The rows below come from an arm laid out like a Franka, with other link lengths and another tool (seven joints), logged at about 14 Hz.
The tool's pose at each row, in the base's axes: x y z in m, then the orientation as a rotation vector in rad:
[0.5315 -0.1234 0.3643 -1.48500 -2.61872 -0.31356]
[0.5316 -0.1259 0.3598 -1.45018 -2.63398 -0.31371]
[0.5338 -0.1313 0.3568 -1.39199 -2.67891 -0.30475]
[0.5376 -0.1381 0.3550 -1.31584 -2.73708 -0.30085]
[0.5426 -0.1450 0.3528 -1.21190 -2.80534 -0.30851]
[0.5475 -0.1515 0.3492 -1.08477 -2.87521 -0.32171]
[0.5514 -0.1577 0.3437 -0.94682 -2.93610 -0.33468]
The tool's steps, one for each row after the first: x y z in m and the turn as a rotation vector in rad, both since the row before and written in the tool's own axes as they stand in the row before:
[-0.0030 -0.0017 0.0038 0.00399 0.00487 -0.02444]
[-0.0062 -0.0013 0.0016 0.00530 -0.00998 -0.04824]
[-0.0079 -0.0009 0.0002 0.00100 -0.01312 -0.06297]
[-0.0088 -0.0006 0.0007 -0.00528 -0.01029 -0.08186]
[-0.0085 -0.0013 0.0022 -0.00746 -0.00637 -0.09506]
[-0.0076 -0.0029 0.0042 -0.00597 -0.00096 -0.09808]

